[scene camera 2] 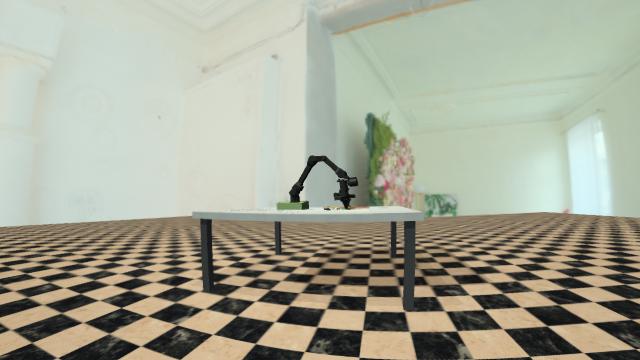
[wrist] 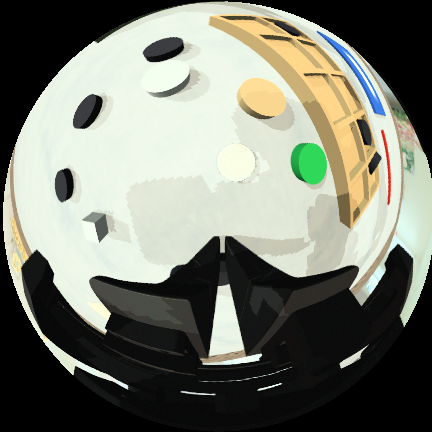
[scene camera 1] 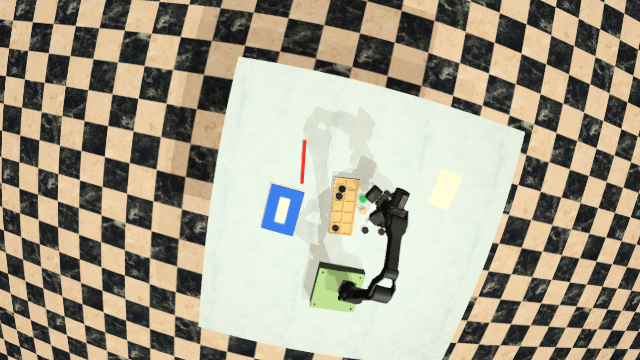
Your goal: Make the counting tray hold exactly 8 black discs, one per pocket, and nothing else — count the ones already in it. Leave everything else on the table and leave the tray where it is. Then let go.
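Note:
The counting tray [scene camera 1: 343, 230] [wrist: 326, 125] is tan, with two rows of pockets. It holds three black discs [scene camera 1: 342, 188] [scene camera 1: 339, 196] [scene camera 1: 335, 228]; one of the close pair [wrist: 374, 163] looks tilted. My gripper [scene camera 2: 346, 207] [wrist: 221, 241] is shut, low over the table beside the tray. One black disc [wrist: 223, 272] shows through the narrow gap, beyond the fingers; another [wrist: 176, 271] is partly hidden by the left finger. Three more loose black discs [wrist: 163, 49] [wrist: 88, 111] [wrist: 64, 185] lie farther off. In scene camera 1 the arm hides the fingertips.
Near the tray lie a green disc [scene camera 1: 363, 199] [wrist: 312, 163], tan disc [scene camera 1: 363, 211] [wrist: 261, 96], cream disc [wrist: 236, 162], white disc [wrist: 166, 77] and grey cube [wrist: 95, 226]. A blue frame [scene camera 1: 270, 207], red strip [scene camera 1: 303, 161], pale sheet [scene camera 1: 445, 189] and green base block [scene camera 1: 327, 297] are on the table.

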